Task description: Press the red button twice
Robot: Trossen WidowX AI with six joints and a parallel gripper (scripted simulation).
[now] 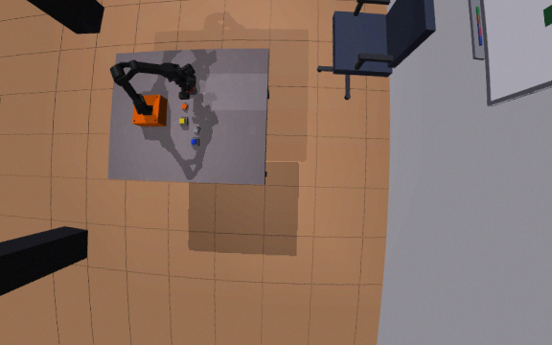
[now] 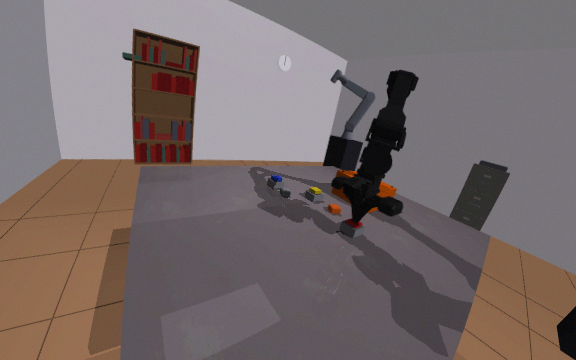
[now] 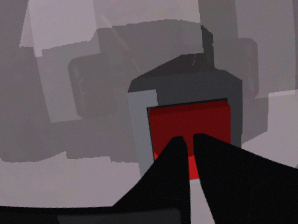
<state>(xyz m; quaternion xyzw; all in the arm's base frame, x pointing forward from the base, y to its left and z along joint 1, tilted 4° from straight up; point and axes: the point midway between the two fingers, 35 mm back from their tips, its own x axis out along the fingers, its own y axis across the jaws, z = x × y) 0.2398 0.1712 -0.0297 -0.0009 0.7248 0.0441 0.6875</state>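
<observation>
Now: gripper tip 1 cm above the red button. Round my gripper tip: grey block (26 cm to the right, 6 cm ahead, 2 cm below); then orange block (11 cm to the right, 4 cm behind, 2 cm below); then yellow button (21 cm to the right, 3 cm behind).
</observation>
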